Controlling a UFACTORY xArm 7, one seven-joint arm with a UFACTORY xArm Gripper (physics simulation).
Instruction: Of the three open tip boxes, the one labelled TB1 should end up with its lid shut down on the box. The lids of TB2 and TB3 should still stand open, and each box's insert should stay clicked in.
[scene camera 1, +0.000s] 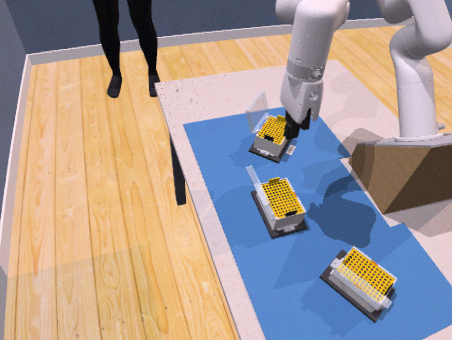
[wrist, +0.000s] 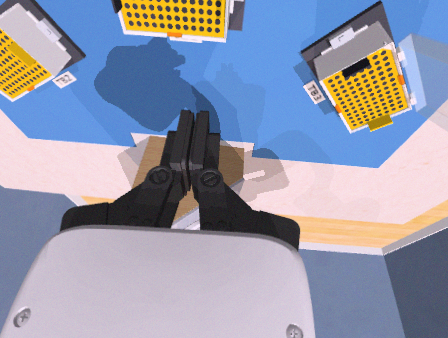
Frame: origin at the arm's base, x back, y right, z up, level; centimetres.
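Seen in the pictures: gripper, between the fingertips: (scene camera 1: 290, 136) (wrist: 197, 127); arm's base, origin of its link: (scene camera 1: 418, 139).
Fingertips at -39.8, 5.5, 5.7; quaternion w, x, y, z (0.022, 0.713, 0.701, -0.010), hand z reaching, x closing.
Note:
Pixels of each thing's middle, then the offset from my fingertips to it, as dx, dy, dz. Level surfaces: height alone.
- middle box, middle of its body: (scene camera 1: 282, 196) -1.4, -5.3, -16.4
- TB3, middle of its body: (wrist: 368, 97) (scene camera 1: 275, 128) +8.7, +20.1, -16.4
- blue mat, height of its surface: dz -22.8
The middle box (scene camera 1: 283, 202) (wrist: 175, 20) has a yellow insert seated in it; it is TB1 by elimination, as its own label does not show. Its clear lid (scene camera 1: 254, 181) stands up along the left side. TB2 (scene camera 1: 364, 277) (wrist: 37, 52) is the nearest box in the scene view, with its see-through lid (scene camera 1: 357, 294) along its lower-left side. TB3 (scene camera 1: 271, 137) (wrist: 367, 85) is the far box, its clear lid (scene camera 1: 258, 111) (wrist: 430, 75) open. Both inserts are in place. My gripper (scene camera 1: 292, 134) (wrist: 197, 127) is shut and empty, overlapping TB3's right edge in the scene view but apart from it in the wrist view.
The boxes stand on dark bases on the blue mat (scene camera 1: 235, 235) (wrist: 280, 40). The wooden block (scene camera 1: 415, 175) (wrist: 230, 162) under the arm's base is on the table's right in the scene view. The light table edge (scene camera 1: 200, 215) runs along the left.

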